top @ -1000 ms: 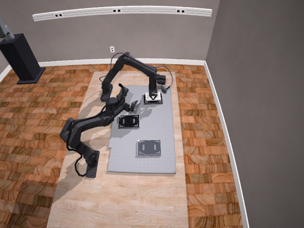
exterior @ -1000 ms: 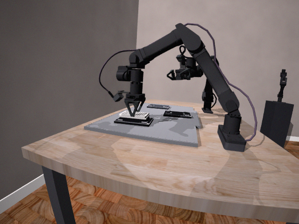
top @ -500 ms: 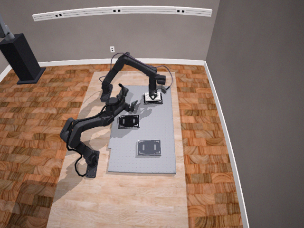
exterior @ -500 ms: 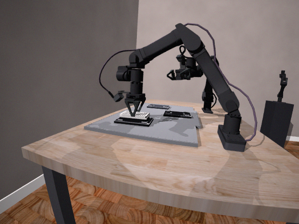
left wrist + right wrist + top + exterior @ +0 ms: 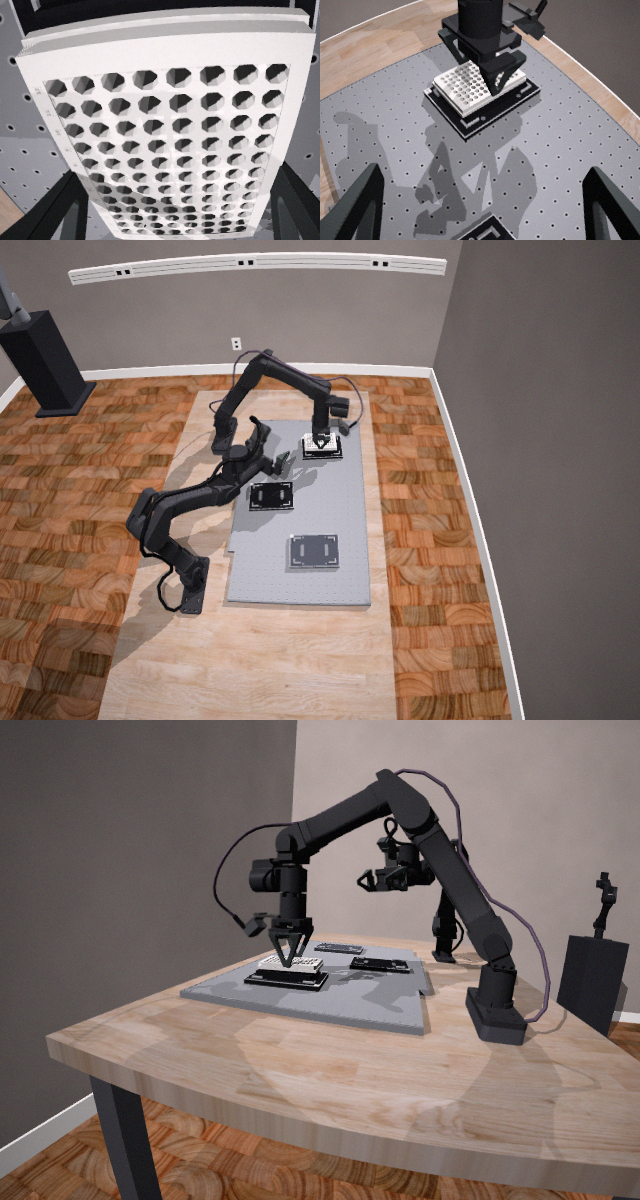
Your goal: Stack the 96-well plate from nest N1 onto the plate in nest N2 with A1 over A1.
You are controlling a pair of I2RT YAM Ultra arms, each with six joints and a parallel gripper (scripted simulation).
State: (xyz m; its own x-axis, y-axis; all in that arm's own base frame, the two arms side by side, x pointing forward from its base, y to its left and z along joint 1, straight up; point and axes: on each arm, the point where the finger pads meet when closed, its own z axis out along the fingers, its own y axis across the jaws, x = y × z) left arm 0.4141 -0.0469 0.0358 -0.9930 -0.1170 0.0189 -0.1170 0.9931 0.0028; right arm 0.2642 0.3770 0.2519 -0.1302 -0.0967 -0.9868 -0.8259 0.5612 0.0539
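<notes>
My left gripper is now 1 cm short of the black 96-well plate and 3 cm above it. Round my left hand: grey plate nest: 2 cm behind, 47 cm to the right, 4 cm below; white 96-well plate: 1 cm below; black plate nest: 18 cm behind, 25 cm to the right, 4 cm below.
</notes>
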